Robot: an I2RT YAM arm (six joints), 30 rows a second.
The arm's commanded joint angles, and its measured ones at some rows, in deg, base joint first. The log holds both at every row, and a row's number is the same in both.
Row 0, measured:
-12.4 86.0 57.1 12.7 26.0 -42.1
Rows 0 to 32, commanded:
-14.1 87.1 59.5 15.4 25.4 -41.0
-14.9 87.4 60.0 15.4 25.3 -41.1
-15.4 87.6 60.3 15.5 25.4 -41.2
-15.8 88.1 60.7 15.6 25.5 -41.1
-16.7 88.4 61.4 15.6 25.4 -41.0
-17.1 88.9 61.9 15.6 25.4 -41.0
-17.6 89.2 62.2 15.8 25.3 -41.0
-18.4 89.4 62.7 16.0 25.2 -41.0
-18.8 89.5 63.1 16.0 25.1 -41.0
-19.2 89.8 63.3 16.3 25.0 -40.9
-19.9 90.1 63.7 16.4 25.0 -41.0
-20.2 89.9 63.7 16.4 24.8 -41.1
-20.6 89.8 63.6 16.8 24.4 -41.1
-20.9 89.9 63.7 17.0 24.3 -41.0
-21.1 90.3 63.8 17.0 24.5 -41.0
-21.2 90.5 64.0 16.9 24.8 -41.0
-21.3 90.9 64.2 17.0 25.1 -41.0
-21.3 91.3 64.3 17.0 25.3 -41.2
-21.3 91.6 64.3 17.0 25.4 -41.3
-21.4 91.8 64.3 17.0 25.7 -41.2
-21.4 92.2 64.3 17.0 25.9 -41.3
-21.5 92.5 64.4 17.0 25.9 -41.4
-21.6 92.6 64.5 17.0 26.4 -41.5
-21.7 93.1 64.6 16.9 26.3 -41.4
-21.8 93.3 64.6 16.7 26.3 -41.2
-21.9 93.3 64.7 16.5 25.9 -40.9
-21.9 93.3 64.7 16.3 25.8 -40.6
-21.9 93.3 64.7 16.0 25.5 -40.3
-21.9 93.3 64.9 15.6 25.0 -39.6
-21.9 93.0 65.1 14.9 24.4 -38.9
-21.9 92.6 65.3 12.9 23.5 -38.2
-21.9 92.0 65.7 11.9 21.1 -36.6
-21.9 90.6 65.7 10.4 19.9 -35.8
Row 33, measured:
-21.5 93.6 62.8 13.7 23.5 -40.2
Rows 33 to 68, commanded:
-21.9 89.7 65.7 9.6 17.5 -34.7
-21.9 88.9 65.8 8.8 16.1 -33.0
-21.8 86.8 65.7 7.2 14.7 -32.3
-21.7 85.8 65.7 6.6 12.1 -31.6
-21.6 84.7 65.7 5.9 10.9 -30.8
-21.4 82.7 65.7 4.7 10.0 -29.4
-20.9 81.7 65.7 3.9 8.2 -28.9
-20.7 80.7 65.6 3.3 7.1 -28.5
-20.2 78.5 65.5 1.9 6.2 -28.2
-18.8 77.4 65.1 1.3 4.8 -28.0
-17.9 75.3 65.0 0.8 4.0 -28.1
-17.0 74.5 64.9 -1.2 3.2 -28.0
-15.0 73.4 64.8 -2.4 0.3 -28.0
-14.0 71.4 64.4 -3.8 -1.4 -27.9
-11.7 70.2 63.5 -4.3 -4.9 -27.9
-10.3 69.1 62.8 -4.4 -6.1 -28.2
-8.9 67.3 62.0 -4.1 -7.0 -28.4
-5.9 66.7 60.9 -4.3 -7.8 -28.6
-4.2 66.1 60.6 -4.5 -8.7 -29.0
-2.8 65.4 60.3 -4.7 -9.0 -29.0
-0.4 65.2 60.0 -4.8 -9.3 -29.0
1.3 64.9 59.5 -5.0 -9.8 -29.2
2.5 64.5 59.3 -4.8 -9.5 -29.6
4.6 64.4 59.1 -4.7 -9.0 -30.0
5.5 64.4 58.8 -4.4 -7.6 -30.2
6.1 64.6 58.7 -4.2 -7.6 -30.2
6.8 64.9 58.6 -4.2 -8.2 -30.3
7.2 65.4 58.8 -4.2 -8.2 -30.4
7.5 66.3 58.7 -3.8 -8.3 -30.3
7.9 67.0 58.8 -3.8 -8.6 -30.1
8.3 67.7 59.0 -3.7 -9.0 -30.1
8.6 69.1 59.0 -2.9 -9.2 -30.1
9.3 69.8 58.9 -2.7 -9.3 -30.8
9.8 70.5 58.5 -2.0 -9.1 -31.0
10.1 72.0 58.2 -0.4 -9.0 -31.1
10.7 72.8 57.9 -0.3 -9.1 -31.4
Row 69, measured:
8.6 69.8 58.6 -4.8 -8.2 -29.7
